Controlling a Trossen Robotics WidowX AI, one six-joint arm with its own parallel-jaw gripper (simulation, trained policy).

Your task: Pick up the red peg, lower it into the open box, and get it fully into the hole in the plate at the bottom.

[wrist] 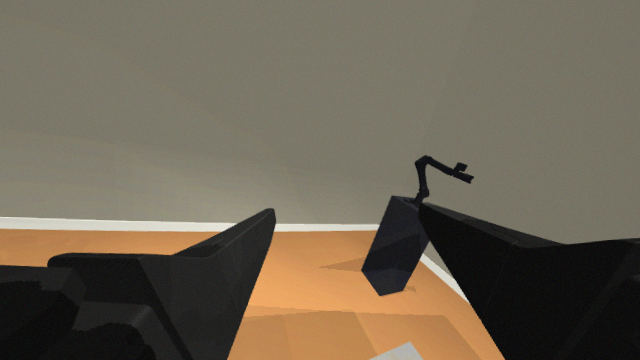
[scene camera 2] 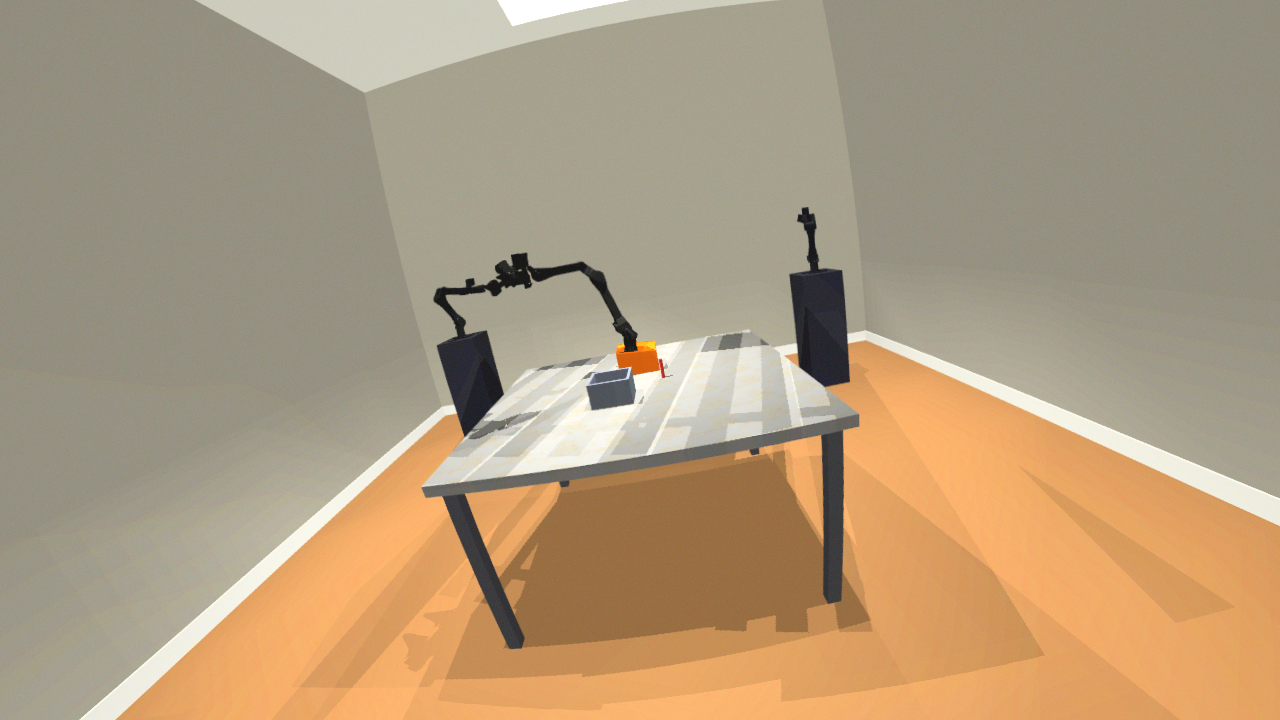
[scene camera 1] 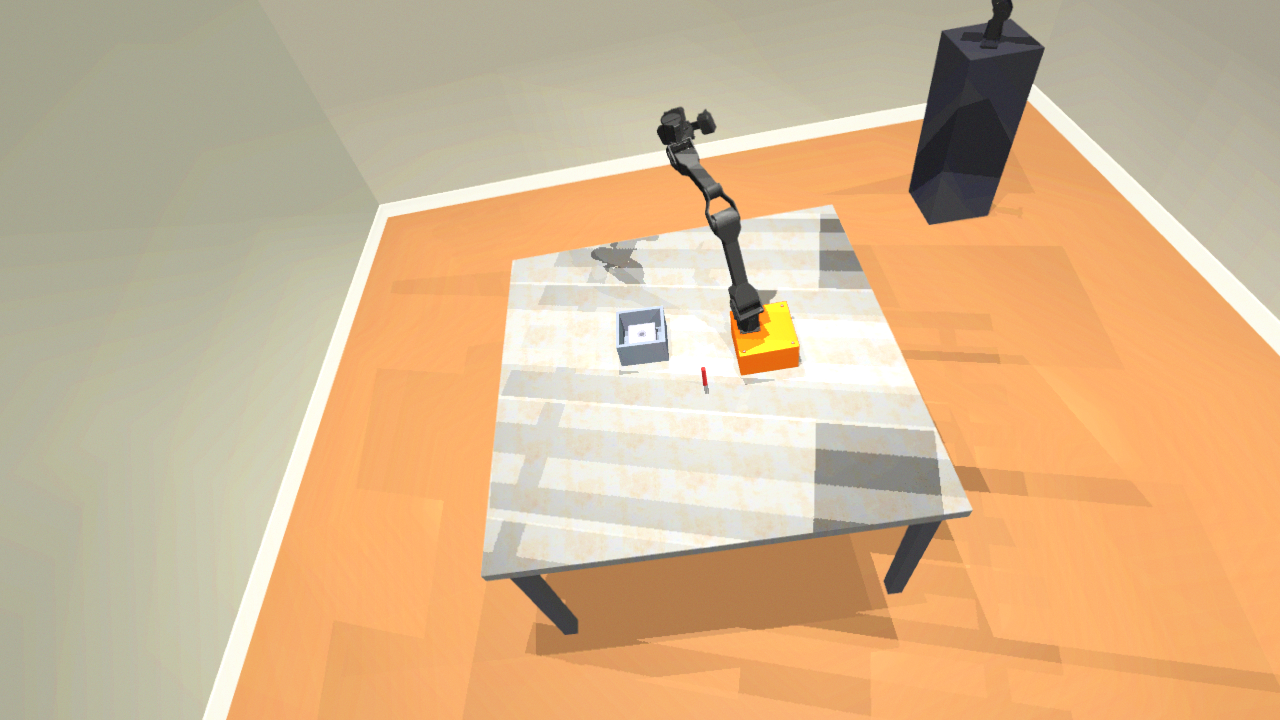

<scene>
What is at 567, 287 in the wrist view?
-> My gripper.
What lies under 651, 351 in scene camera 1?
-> A grey box.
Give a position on a grey box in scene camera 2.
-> At 613, 388
</scene>
